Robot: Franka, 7 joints.
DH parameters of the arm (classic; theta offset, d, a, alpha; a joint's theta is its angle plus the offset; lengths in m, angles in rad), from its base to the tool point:
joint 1: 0 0.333 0 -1.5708
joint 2: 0 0 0 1.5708
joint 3: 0 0.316 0.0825 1.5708
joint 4: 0 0 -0.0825 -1.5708
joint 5: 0 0.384 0 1.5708
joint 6: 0 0 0.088 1.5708
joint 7: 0 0.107 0 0
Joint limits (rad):
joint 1: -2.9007..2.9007
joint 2: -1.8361..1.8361
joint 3: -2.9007..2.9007
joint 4: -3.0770..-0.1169
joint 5: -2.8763..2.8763
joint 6: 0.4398..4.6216
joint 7: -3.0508..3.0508
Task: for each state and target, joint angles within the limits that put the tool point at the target. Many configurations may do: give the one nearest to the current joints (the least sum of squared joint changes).
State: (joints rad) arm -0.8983 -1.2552 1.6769 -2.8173 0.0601 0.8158 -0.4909
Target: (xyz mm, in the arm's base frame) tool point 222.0 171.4 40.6
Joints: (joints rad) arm -1.0686 -1.5300 2.2772 -2.2001 0.3370 1.1863 -0.4909
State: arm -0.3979 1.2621 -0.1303 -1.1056 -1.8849 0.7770 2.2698
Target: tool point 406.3 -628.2 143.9
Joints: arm -0.7307 1.3997 -0.2360 -0.9442 -2.0161 1.1972 2.2698
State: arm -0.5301 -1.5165 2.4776 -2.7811 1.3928 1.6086 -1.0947
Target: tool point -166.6 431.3 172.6
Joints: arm -0.3298 -0.7010 2.0739 -2.2904 1.4623 1.4110 -1.0947
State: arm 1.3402 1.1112 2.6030 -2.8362 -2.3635 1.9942 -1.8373
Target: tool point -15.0 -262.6 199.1
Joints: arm 1.7913 0.2650 2.9007 -3.0770 -2.3986 2.2369 -1.8373
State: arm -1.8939 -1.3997 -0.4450 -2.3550 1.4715 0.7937 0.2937
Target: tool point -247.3 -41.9 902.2
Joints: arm -1.7380 -0.8657 -0.6924 -1.8279 1.7307 1.2321 0.2937
